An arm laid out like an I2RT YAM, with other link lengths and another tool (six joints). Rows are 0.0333 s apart.
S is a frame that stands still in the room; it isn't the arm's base.
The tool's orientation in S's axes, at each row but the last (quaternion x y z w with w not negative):
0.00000, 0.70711, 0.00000, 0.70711
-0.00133, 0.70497, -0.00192, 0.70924
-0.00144, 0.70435, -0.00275, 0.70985
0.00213, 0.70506, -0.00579, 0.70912
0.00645, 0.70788, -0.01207, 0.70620
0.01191, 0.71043, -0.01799, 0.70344
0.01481, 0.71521, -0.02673, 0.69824
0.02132, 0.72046, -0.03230, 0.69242
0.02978, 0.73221, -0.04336, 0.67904
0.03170, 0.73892, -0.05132, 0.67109
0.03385, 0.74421, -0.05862, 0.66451
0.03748, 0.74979, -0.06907, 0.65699
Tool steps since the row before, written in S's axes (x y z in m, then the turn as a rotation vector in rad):
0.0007, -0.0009, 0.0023, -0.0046, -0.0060, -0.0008
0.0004, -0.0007, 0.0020, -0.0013, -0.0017, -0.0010
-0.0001, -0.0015, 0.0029, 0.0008, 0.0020, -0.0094
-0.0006, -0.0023, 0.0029, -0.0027, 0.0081, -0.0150
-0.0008, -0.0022, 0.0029, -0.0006, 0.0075, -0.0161
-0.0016, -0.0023, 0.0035, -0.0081, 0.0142, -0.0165
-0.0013, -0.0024, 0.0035, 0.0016, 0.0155, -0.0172
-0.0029, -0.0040, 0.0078, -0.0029, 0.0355, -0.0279
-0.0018, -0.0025, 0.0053, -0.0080, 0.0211, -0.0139
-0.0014, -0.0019, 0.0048, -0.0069, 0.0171, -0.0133
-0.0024, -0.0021, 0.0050, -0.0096, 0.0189, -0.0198
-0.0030, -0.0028, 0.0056, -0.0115, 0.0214, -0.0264
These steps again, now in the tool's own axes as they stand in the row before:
-0.0023, -0.0009, 0.0007, 0.0008, -0.0060, -0.0046
-0.0020, -0.0007, 0.0004, 0.0010, -0.0017, -0.0013
-0.0029, -0.0015, -0.0001, 0.0094, 0.0021, 0.0007
-0.0029, -0.0023, -0.0006, 0.0149, 0.0081, -0.0029
-0.0029, -0.0022, -0.0007, 0.0160, 0.0076, -0.0008
-0.0035, -0.0024, -0.0015, 0.0165, 0.0140, -0.0085
-0.0034, -0.0025, -0.0012, 0.0169, 0.0159, 0.0011
-0.0076, -0.0043, -0.0029, 0.0275, 0.0356, -0.0045
-0.0051, -0.0028, -0.0019, 0.0141, 0.0205, -0.0091
-0.0046, -0.0022, -0.0016, 0.0135, 0.0166, -0.0076
-0.0046, -0.0026, -0.0026, 0.0202, 0.0183, -0.0098
-0.0050, -0.0035, -0.0032, 0.0269, 0.0209, -0.0112

